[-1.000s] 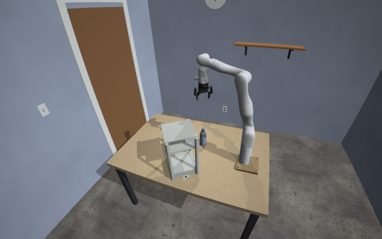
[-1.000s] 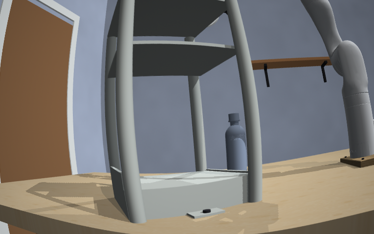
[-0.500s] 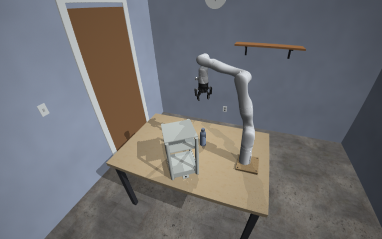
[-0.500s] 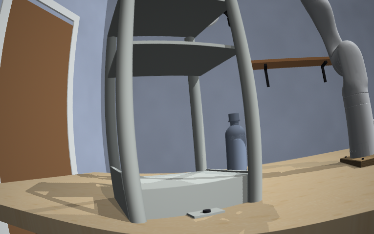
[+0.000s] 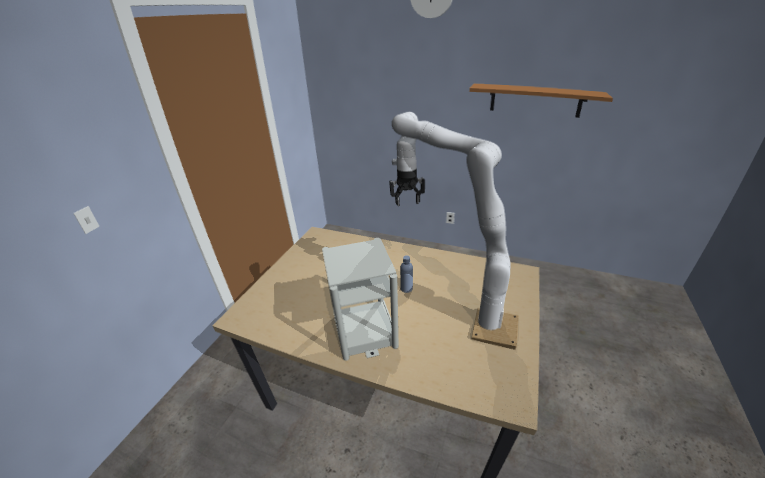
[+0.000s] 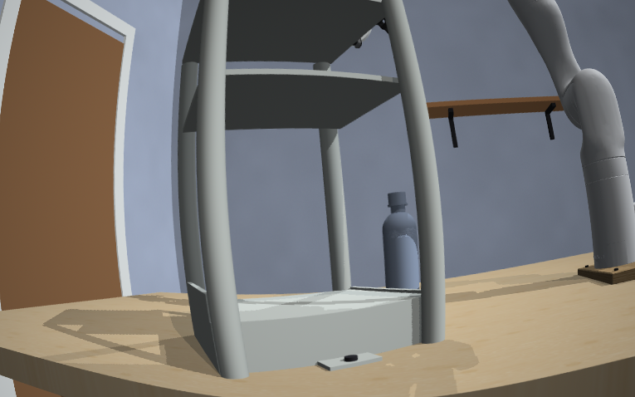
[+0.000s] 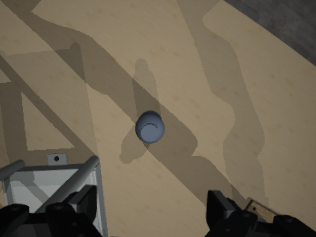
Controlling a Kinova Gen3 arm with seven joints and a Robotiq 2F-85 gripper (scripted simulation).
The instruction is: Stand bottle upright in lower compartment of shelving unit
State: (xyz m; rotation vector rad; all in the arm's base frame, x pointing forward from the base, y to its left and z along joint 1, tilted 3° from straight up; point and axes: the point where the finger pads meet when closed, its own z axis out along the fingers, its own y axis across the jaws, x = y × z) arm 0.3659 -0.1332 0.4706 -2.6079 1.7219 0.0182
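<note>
My hand is 35 cm above the blue-grey bottle and 1 cm short of it. Also, from my hand: grey shelving unit: 30 cm to the left, 28 cm below, 12 cm ahead.
</note>
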